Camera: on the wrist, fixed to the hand. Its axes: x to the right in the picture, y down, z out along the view.
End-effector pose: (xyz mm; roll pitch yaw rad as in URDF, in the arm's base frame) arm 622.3 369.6 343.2 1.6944 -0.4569 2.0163
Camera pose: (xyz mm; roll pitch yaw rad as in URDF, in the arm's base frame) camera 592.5 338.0 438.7 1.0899 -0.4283 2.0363
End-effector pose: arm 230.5 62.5 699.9 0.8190 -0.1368 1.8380
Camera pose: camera 130.6 59.9 731.7 0.2243 -0.1046 1.8277
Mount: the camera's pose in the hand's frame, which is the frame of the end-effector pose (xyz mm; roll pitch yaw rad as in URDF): 28.0 86.9 -51.6 -0.5962 0.0145 -0.0305
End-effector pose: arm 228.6 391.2 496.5 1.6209 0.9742 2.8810
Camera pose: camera 129.8 368.7 523.6 1.0498 1.0037 2.9108
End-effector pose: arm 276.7 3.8 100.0 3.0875 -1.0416 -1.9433
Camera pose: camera 211.0 66.4 152.6 2.4368 -1.0536 -1.8801
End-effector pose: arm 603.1 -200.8 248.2 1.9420 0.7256 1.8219
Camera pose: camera 565.4 -120.5 304.2 1.3686 0.7485 1.8554
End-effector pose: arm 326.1 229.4 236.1 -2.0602 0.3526 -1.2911
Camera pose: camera 245.3 197.7 177.2 -2.6556 0.3189 -1.2895
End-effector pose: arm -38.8 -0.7 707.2 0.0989 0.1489 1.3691
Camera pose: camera -124.2 38.6 660.8 -0.5017 0.1663 1.3398
